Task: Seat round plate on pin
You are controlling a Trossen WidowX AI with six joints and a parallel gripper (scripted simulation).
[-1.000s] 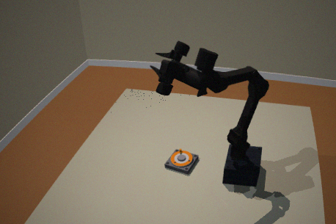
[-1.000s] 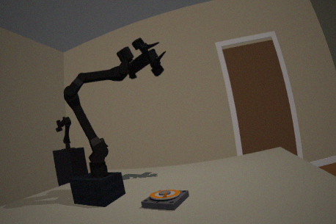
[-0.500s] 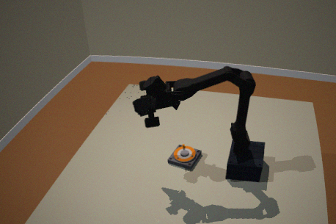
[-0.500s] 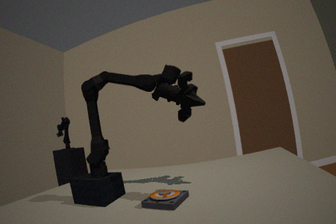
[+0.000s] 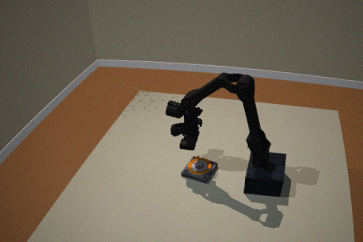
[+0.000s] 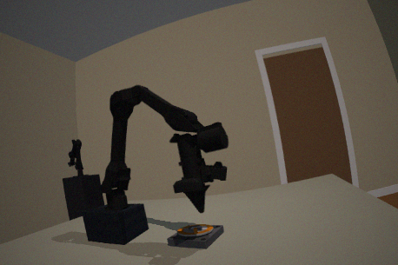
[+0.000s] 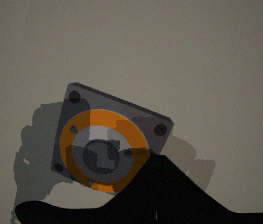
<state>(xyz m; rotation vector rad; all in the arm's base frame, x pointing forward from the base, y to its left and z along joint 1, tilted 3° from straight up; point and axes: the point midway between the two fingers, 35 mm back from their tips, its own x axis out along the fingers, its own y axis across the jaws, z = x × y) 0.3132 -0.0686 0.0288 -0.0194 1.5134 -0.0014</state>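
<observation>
Right now the base is 70 mm below my gripper tip, 50 mm to the left of it and 40 mm behind it.
</observation>
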